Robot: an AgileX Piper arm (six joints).
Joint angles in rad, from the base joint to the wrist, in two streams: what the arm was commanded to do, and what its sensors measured. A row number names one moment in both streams.
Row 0, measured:
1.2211 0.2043 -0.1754 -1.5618 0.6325 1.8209
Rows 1 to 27, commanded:
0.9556 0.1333 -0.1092 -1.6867 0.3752 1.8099
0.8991 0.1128 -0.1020 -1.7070 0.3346 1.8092
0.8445 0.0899 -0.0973 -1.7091 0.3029 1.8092
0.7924 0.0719 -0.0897 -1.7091 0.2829 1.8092
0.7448 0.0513 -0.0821 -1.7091 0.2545 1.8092
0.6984 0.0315 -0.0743 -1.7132 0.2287 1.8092
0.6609 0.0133 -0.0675 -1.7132 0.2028 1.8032
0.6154 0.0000 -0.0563 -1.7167 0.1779 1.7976
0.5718 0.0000 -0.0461 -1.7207 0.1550 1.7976
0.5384 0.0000 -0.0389 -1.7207 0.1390 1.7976
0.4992 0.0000 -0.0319 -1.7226 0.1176 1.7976
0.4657 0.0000 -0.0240 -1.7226 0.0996 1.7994
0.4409 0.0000 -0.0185 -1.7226 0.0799 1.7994
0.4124 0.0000 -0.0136 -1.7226 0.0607 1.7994
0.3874 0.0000 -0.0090 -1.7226 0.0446 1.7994
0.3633 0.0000 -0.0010 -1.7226 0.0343 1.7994
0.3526 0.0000 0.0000 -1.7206 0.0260 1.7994
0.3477 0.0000 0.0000 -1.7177 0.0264 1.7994
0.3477 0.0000 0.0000 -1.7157 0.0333 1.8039
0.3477 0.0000 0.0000 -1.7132 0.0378 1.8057
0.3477 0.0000 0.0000 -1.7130 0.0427 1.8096
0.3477 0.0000 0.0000 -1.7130 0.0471 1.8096
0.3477 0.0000 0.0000 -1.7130 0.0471 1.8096
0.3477 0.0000 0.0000 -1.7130 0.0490 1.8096
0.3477 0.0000 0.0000 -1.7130 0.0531 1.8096
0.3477 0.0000 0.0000 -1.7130 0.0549 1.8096
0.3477 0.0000 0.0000 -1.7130 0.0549 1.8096
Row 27, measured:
0.3536 0.0054 -0.0044 -1.7056 0.0451 1.8105
